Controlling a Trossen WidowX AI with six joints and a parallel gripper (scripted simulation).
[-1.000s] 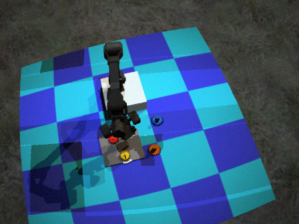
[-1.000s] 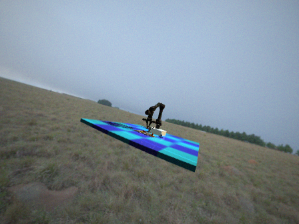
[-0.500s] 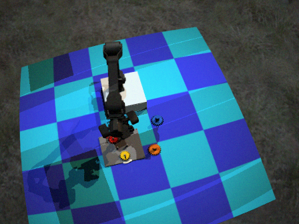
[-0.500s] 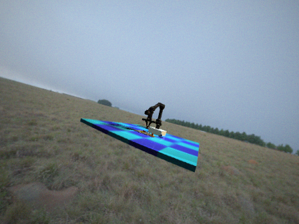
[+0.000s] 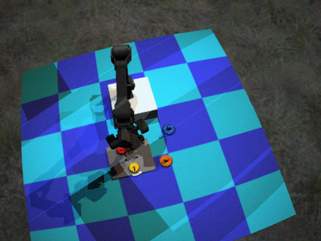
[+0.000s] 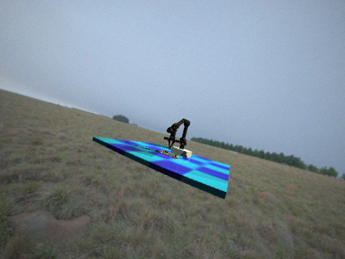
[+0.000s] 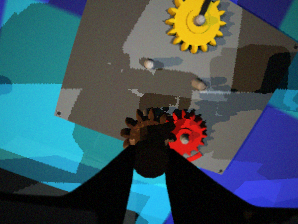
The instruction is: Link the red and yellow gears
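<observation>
My gripper tip is 10 mm past the red gear, 40 mm to the left of it and 70 mm above it. From my gripper tip the other things lie so: orange gear (110 mm ahead, 140 mm to the left, 70 mm below); then red arrow (40 mm behind, 60 mm to the right, 80 mm below); then white arrow (130 mm ahead, 10 mm to the right, 80 mm below).
</observation>
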